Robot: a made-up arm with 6 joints. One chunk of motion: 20 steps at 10 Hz.
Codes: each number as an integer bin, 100 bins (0 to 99) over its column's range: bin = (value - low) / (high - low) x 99, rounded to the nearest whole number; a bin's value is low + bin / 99 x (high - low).
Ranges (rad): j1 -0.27..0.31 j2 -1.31..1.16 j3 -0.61..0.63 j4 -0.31..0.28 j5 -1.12..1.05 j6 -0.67..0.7
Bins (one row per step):
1: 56 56 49 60 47 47
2: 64 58 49 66 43 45
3: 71 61 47 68 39 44
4: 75 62 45 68 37 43
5: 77 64 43 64 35 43
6: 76 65 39 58 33 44
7: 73 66 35 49 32 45
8: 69 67 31 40 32 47
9: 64 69 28 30 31 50
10: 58 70 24 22 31 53
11: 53 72 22 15 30 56
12: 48 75 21 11 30 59
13: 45 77 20 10 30 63
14: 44 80 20 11 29 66
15: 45 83 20 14 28 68
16: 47 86 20 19 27 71
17: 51 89 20 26 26 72
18: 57 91 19 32 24 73
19: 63 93 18 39 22 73
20: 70 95 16 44 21 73
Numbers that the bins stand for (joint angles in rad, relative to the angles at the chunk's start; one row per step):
1: 0.0581 0.0872 0.0037 0.0476 -0.0898 -0.0196
2: 0.1049 0.1371 0.0037 0.0833 -0.1775 -0.0473
3: 0.1460 0.2119 -0.0213 0.0953 -0.2652 -0.0611
4: 0.1694 0.2369 -0.0464 0.0953 -0.3090 -0.0749
5: 0.1811 0.2868 -0.0714 0.0714 -0.3528 -0.0749
6: 0.1753 0.3117 -0.1215 0.0357 -0.3967 -0.0611
7: 0.1577 0.3367 -0.1716 -0.0180 -0.4186 -0.0473
8: 0.1342 0.3616 -0.2217 -0.0716 -0.4186 -0.0196
9: 0.1049 0.4115 -0.2593 -0.1312 -0.4405 0.0219
10: 0.0698 0.4365 -0.3094 -0.1789 -0.4405 0.0634
11: 0.0405 0.4864 -0.3344 -0.2206 -0.4624 0.1049
12: 0.0112 0.5612 -0.3470 -0.2444 -0.4624 0.1465
13: -0.0064 0.6111 -0.3595 -0.2504 -0.4624 0.2018
14: -0.0122 0.6860 -0.3595 -0.2444 -0.4843 0.2433
15: -0.0064 0.7608 -0.3595 -0.2266 -0.5063 0.2710
16: 0.0054 0.8357 -0.3595 -0.1968 -0.5282 0.3125
17: 0.0288 0.9105 -0.3595 -0.1551 -0.5501 0.3264
18: 0.0639 0.9604 -0.3720 -0.1193 -0.5939 0.3402
19: 0.0991 1.0103 -0.3845 -0.0776 -0.6378 0.3402
20: 0.1401 1.0602 -0.4096 -0.0478 -0.6597 0.3402

